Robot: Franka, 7 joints.
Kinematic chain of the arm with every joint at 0, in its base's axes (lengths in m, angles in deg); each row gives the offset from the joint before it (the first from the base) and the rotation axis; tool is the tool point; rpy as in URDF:
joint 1: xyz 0 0 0.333 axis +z
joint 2: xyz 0 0 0 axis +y
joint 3: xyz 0 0 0.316 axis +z
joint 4: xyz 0.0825 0 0 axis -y
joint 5: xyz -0.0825 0 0.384 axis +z
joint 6: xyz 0 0 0 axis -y
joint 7: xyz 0.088 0 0 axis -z
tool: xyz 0 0 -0.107 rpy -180 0 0
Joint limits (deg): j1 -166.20..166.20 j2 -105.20..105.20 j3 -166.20..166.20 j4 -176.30..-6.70 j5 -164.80..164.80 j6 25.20..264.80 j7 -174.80..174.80
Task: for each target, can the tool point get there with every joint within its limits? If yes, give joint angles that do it. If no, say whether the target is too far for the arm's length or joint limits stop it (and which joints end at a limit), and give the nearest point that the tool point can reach.
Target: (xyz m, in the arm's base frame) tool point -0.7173 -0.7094 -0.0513
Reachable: no: too far | nearest point -0.5700 -0.5637 0.0276 | short by 0.222 m
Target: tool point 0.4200 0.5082 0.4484
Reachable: yes | joints 93.63 73.29 -74.54 -61.15 137.09 223.57 4.03
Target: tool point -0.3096 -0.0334 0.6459
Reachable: yes | joints -72.07 76.40 -137.56 -157.73 -4.12 216.60 -0.51
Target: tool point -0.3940 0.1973 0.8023
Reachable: yes | joints 95.34 -20.86 30.81 -102.23 111.67 66.18 -70.34
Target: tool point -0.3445 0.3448 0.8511
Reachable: yes | joints 74.19 71.48 140.84 -93.76 69.78 171.78 21.59
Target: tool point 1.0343 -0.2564 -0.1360
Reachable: no: too far | nearest point 0.7621 -0.1889 -0.0126 | short by 0.306 m
